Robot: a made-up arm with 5 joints. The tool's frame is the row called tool.
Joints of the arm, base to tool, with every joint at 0 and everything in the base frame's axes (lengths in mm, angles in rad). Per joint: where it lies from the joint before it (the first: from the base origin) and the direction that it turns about. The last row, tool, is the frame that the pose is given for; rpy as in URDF.
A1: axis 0 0 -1 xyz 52.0 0.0 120.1
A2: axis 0 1 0 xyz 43.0 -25.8 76.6
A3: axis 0 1 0 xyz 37.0 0.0 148.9
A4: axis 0 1 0 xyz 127.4 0.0 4.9
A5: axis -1 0 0 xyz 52.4 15.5 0.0
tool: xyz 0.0 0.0 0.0 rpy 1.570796 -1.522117 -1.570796
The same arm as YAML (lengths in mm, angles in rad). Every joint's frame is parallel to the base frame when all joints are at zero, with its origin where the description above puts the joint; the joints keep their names.
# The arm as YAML. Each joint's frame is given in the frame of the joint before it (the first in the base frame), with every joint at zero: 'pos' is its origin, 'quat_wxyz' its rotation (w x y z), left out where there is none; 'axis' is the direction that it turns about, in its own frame. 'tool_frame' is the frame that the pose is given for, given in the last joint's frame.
length_unit: mm
angle_unit: rad
joints:
  - joint: A1
    pos: [52.0, 0.0, 120.1]
    axis: "-z"
  - joint: A2
    pos: [43.0, -25.8, 76.6]
    axis: "+y"
  - joint: A3
    pos: [37.0, 0.0, 148.9]
    axis: "+y"
  - joint: A4
    pos: [127.4, 0.0, 4.9]
    axis: "+y"
  - joint: A5
    pos: [52.4, 15.5, 0.0]
    axis: "-x"
tool_frame:
  pos: [0.0, 0.0, 0.0]
  quat_wxyz: [0.706897, 0.017209, -0.706897, -0.017209]

